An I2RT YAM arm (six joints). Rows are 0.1 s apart.
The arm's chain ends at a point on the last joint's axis. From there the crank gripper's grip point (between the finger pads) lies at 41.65 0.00 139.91 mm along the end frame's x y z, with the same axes.
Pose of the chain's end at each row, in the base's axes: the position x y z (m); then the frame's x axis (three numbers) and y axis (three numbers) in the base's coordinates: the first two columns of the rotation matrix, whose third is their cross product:
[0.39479, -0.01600, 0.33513, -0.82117, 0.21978, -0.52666, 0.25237, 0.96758, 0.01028]
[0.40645, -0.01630, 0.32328, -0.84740, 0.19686, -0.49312, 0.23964, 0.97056, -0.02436]
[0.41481, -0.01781, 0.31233, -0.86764, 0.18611, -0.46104, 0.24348, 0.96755, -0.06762]
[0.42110, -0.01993, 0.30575, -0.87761, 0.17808, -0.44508, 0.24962, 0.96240, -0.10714]
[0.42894, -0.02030, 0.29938, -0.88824, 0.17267, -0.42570, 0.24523, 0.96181, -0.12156]
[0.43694, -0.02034, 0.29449, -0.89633, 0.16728, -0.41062, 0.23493, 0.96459, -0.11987]
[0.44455, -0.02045, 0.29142, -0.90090, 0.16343, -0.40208, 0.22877, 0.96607, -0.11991]
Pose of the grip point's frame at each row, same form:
[0.43220, -0.02426, 0.19427, -0.82117, 0.21978, -0.52666, 0.25237, 0.96758, 0.01028]
[0.43745, -0.02752, 0.18107, -0.84740, 0.19686, -0.49312, 0.23964, 0.97056, -0.02436]
[0.43932, -0.03397, 0.16934, -0.86764, 0.18611, -0.46104, 0.24348, 0.96755, -0.06762]
[0.44181, -0.04121, 0.16282, -0.87761, 0.17808, -0.44508, 0.24962, 0.96240, -0.10714]
[0.44629, -0.04282, 0.15620, -0.88824, 0.17267, -0.42570, 0.24523, 0.96181, -0.12156]
[0.45222, -0.04190, 0.15092, -0.89633, 0.16728, -0.41062, 0.23493, 0.96459, -0.11987]
[0.45863, -0.04163, 0.14767, -0.90090, 0.16343, -0.40208, 0.22877, 0.96607, -0.11991]

